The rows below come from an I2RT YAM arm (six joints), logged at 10 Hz.
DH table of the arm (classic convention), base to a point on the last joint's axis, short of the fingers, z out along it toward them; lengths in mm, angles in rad. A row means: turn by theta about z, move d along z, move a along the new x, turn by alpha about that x. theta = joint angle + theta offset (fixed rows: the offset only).
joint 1: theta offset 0  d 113.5  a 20  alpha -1.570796
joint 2: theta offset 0  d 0  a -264  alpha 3.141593
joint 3: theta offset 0.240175  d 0  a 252.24  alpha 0
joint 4: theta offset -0.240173  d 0  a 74  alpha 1.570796
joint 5: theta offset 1.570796  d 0  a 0  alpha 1.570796
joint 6: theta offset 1.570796  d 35.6  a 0  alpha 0
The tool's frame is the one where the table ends.
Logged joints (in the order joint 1, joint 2, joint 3, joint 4, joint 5, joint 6), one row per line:
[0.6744, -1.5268, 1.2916, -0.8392, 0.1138, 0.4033]
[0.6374, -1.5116, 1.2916, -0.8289, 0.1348, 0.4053]
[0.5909, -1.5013, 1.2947, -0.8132, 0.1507, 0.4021]
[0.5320, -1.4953, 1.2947, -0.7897, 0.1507, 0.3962]
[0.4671, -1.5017, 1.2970, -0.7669, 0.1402, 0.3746]
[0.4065, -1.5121, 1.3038, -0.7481, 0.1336, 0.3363]
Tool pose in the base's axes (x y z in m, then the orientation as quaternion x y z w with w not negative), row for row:
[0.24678, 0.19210, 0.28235, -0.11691, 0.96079, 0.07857, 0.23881]
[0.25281, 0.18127, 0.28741, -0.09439, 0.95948, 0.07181, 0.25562]
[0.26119, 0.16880, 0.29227, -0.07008, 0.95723, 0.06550, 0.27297]
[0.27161, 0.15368, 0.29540, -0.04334, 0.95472, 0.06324, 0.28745]
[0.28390, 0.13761, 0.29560, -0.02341, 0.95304, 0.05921, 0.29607]
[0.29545, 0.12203, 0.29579, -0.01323, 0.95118, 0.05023, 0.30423]
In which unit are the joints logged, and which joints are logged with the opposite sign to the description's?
The joints are logged in radians. Opposite sign: joint 2.
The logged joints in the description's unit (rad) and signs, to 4 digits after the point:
[0.6744, 1.5268, 1.2916, -0.8392, 0.1138, 0.4033]
[0.6374, 1.5116, 1.2916, -0.8289, 0.1348, 0.4053]
[0.5909, 1.5013, 1.2947, -0.8132, 0.1507, 0.4021]
[0.5320, 1.4953, 1.2947, -0.7897, 0.1507, 0.3962]
[0.4671, 1.5017, 1.2970, -0.7669, 0.1402, 0.3746]
[0.4065, 1.5121, 1.3038, -0.7481, 0.1336, 0.3363]

